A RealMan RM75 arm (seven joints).
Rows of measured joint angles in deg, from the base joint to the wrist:
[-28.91 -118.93 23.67 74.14 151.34 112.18 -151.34]
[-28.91 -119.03 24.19 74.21 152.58 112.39 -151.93]
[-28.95 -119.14 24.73 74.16 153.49 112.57 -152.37]
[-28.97 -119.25 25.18 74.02 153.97 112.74 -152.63]
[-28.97 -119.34 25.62 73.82 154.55 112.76 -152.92]
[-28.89 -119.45 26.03 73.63 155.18 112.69 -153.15]
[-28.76 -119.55 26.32 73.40 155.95 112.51 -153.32]
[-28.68 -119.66 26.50 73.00 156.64 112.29 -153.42]
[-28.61 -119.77 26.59 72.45 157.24 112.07 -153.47]
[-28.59 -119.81 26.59 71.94 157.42 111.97 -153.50]
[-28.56 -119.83 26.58 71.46 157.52 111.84 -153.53]
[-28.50 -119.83 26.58 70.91 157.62 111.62 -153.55]
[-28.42 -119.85 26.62 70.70 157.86 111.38 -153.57]
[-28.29 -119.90 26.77 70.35 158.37 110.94 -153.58]
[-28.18 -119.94 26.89 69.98 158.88 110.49 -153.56]
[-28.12 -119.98 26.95 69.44 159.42 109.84 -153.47]
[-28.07 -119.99 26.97 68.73 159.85 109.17 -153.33]
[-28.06 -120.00 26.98 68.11 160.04 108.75 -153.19]
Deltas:
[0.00 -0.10 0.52 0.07 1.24 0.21 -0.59]
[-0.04 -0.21 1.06 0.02 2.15 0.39 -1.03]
[-0.06 -0.32 1.51 -0.12 2.63 0.56 -1.29]
[-0.06 -0.41 1.95 -0.32 3.21 0.58 -1.58]
[0.02 -0.52 2.36 -0.51 3.84 0.51 -1.81]
[0.15 -0.62 2.65 -0.74 4.61 0.33 -1.98]
[0.23 -0.73 2.83 -1.14 5.30 0.11 -2.08]
[0.30 -0.84 2.92 -1.69 5.90 -0.11 -2.13]
[0.32 -0.88 2.92 -2.20 6.08 -0.21 -2.16]
[0.35 -0.90 2.91 -2.68 6.18 -0.34 -2.19]
[0.41 -0.90 2.91 -3.23 6.28 -0.56 -2.21]
[0.49 -0.92 2.95 -3.44 6.52 -0.80 -2.23]
[0.62 -0.97 3.10 -3.79 7.03 -1.24 -2.24]
[0.73 -1.01 3.22 -4.16 7.54 -1.69 -2.22]
[0.79 -1.05 3.28 -4.70 8.08 -2.34 -2.13]
[0.84 -1.06 3.30 -5.41 8.51 -3.01 -1.99]
[0.85 -1.07 3.31 -6.03 8.70 -3.43 -1.85]

